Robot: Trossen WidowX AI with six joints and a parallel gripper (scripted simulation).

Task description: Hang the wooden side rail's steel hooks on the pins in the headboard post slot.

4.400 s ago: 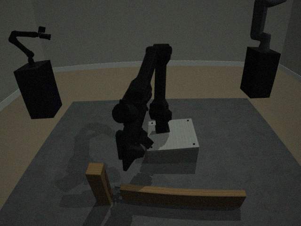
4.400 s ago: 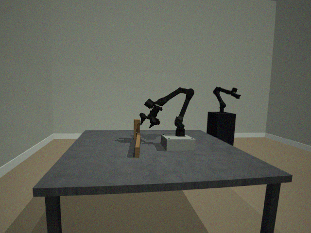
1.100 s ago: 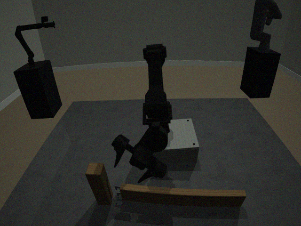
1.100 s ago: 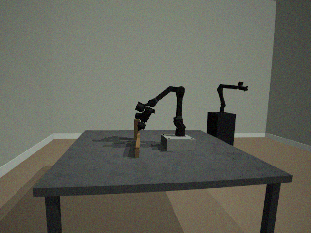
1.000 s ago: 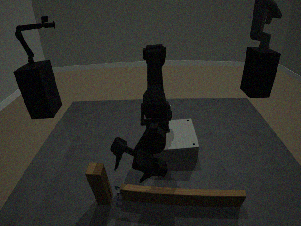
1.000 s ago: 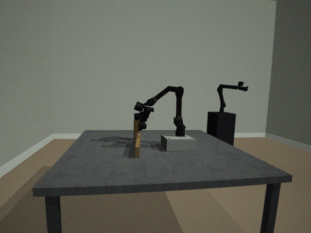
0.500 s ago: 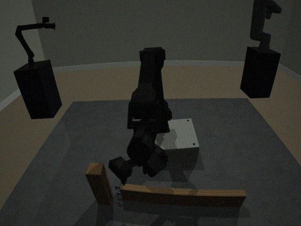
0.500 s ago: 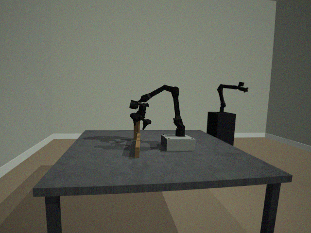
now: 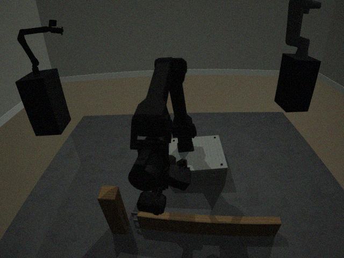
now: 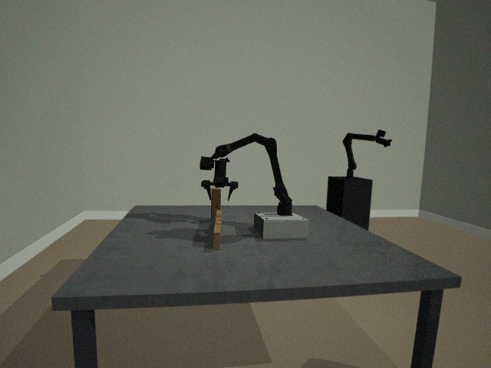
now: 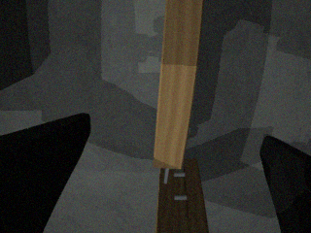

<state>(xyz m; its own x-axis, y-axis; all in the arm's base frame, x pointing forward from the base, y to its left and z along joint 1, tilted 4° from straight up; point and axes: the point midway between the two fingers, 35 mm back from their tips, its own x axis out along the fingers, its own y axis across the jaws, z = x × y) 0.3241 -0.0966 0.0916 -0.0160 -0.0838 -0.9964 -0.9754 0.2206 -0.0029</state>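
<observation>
My gripper tip is 14 cm to the left of the wooden headboard post and 6 cm above it.
</observation>
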